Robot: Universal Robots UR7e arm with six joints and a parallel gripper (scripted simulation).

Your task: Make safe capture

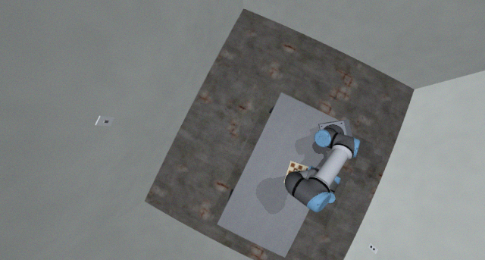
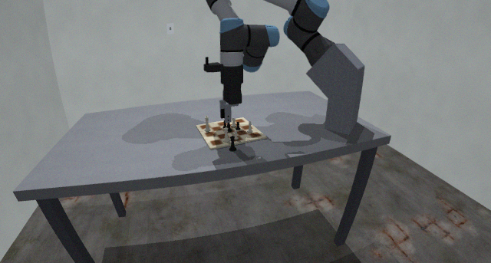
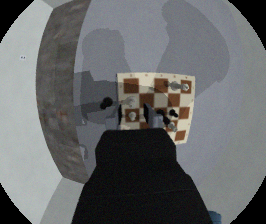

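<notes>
Now: the small chessboard 3 cm behind my hand, 8 cm to the right of it and 10 cm below it.
</notes>
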